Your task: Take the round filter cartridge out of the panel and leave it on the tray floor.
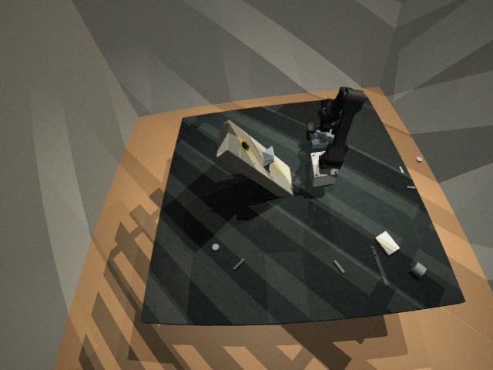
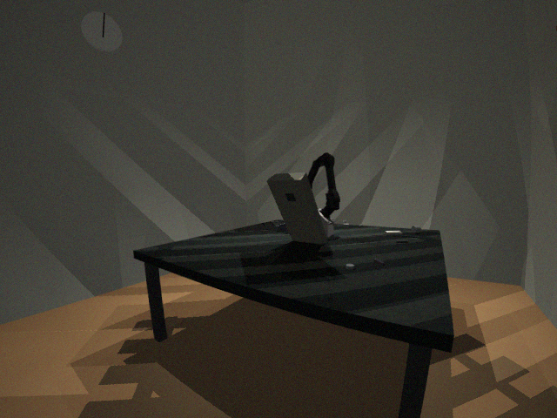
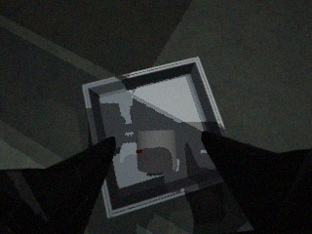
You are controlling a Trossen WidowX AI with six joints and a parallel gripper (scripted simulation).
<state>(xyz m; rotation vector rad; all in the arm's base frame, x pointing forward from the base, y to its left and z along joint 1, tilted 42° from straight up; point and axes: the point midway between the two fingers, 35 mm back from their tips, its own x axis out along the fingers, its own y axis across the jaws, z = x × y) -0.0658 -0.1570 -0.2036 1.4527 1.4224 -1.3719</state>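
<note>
Right now the round filter cartridge is 20 mm to the left of my gripper tip, 20 mm below it and 10 mm ahead of it. From my gripper tip the other things lie so: cream block 660 mm to the left, 110 mm behind, 40 mm below; then grey tray 40 mm below, 10 mm to the right.
</note>
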